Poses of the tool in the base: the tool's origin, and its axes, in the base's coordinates. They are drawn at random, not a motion.
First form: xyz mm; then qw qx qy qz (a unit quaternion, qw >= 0).
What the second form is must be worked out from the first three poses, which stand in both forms.
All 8 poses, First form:
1: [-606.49 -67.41 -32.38 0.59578 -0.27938 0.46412 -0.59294]
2: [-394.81 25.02 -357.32 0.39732 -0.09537 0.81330 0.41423]
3: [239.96 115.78 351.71 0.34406 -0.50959 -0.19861 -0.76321]
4: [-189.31 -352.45 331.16 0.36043 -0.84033 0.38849 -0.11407]
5: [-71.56 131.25 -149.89 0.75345 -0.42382 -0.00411 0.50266]
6: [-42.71 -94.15 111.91 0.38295 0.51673 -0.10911 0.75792]
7: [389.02 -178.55 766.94 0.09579 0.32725 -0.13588 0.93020]
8: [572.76 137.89 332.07 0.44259 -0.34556 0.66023 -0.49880]
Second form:
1: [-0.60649 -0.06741 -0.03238 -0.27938 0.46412 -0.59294 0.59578]
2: [-0.39481 0.02502 -0.35732 -0.09537 0.81330 0.41423 0.39732]
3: [0.23996 0.11578 0.35171 -0.50959 -0.19861 -0.76321 0.34406]
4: [-0.18931 -0.35245 0.33116 -0.84033 0.38849 -0.11407 0.36043]
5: [-0.07156 0.13125 -0.14989 -0.42382 -0.00411 0.50266 0.75345]
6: [-0.04271 -0.09415 0.11191 0.51673 -0.10911 0.75792 0.38295]
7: [0.38902 -0.17855 0.76694 0.32725 -0.13588 0.93020 0.09579]
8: [0.57276 0.13789 0.33207 -0.34556 0.66023 -0.49880 0.44259]
